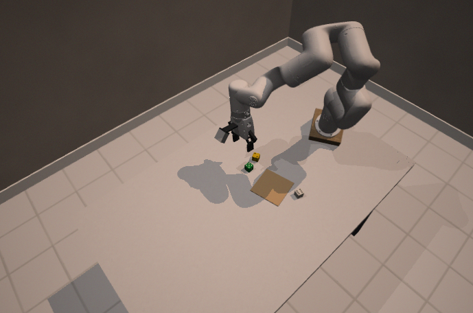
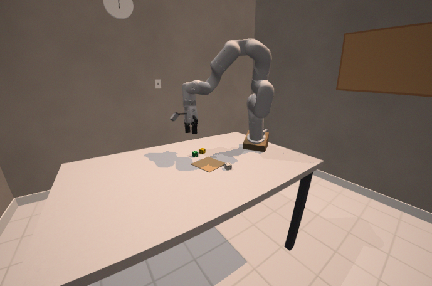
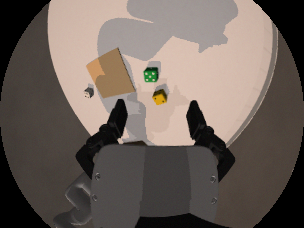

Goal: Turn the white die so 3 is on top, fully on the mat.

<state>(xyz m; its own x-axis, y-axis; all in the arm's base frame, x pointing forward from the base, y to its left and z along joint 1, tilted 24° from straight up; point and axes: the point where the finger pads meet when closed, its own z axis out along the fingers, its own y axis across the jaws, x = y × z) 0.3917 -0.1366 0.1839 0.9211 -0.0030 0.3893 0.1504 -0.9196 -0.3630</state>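
Right now my hand is 7 cm past the yellow die, 1 cm to the right of it and 13 cm above it. Also, from my hand: green die 1 cm behind, 4 cm to the left, 13 cm below; white die 10 cm behind, 27 cm to the left, 13 cm below; mat 4 cm behind, 17 cm to the left, 15 cm below.
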